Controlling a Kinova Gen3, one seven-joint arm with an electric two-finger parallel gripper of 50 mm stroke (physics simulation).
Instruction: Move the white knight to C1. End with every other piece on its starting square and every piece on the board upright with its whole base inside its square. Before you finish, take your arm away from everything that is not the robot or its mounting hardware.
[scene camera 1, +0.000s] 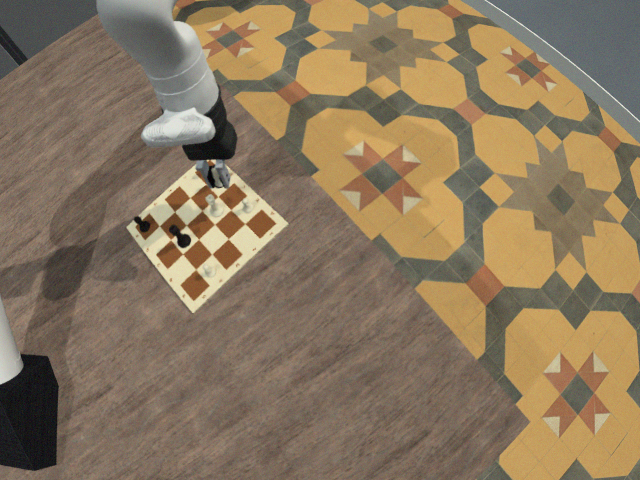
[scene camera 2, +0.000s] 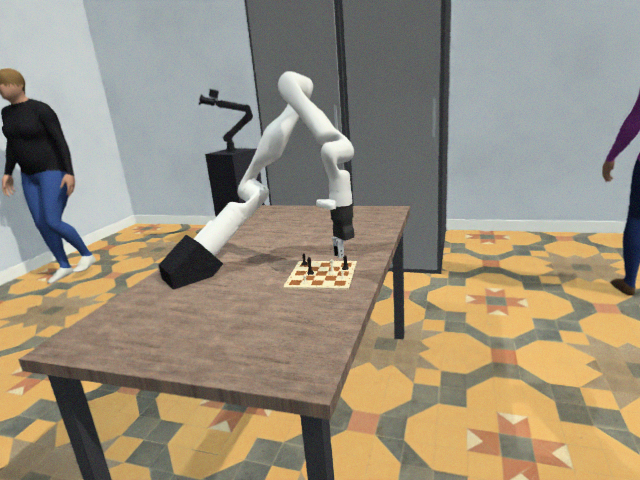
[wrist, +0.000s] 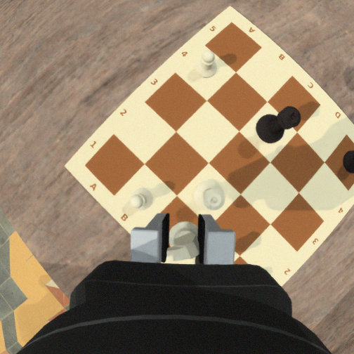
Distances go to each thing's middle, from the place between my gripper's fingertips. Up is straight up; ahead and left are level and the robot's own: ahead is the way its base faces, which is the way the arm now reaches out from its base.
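Chessboard (scene camera 1: 228, 242): 7 cm below my hand, 6 cm behind it and 2 cm to the right of it. White knight (wrist: 183, 242): 1 cm above my hand, 1 cm to the left of it. Tall black piece (wrist: 269, 128): 10 cm behind my hand, 4 cm to the right of it, 3 cm below it.
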